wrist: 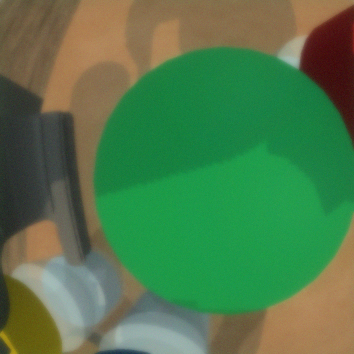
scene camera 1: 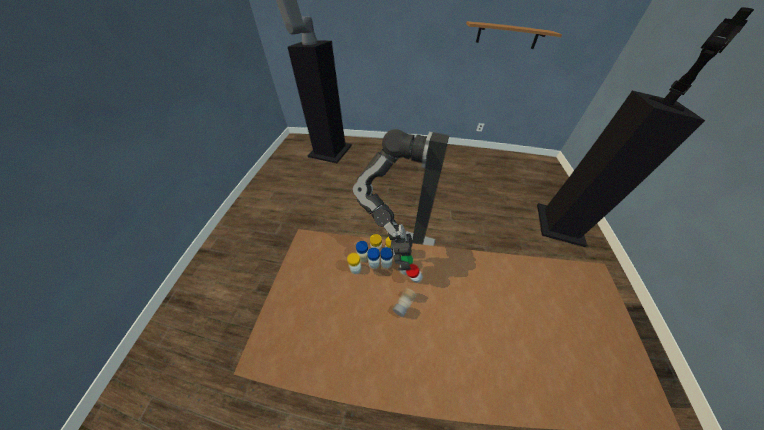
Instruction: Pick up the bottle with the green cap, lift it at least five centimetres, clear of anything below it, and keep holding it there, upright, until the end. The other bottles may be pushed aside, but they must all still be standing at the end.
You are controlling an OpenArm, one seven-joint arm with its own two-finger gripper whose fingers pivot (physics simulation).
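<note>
The green-capped bottle (scene camera 1: 406,259) (wrist: 225,180) is at the right of the bottle group; its cap fills much of the wrist view and hides its body. My gripper (scene camera 1: 402,261) is open, low at this bottle; one finger shows left of the cap in the wrist view, with a gap between them, and the other finger does not show there. The red-capped bottle (scene camera 1: 412,271) (wrist: 331,65) is close in front of the green one and looks tilted. A pale bottle (scene camera 1: 404,302), blurred, is tipped over on the mat farther forward.
Left of the gripper stand blue-capped bottles (scene camera 1: 386,257) (scene camera 1: 373,257) (scene camera 1: 361,248) and yellow-capped bottles (scene camera 1: 375,241) (scene camera 1: 353,261). Another yellow cap (scene camera 1: 388,242) is partly hidden by the gripper. The brown mat (scene camera 1: 481,341) extends forward; the arm's dark post (scene camera 1: 431,186) stands behind.
</note>
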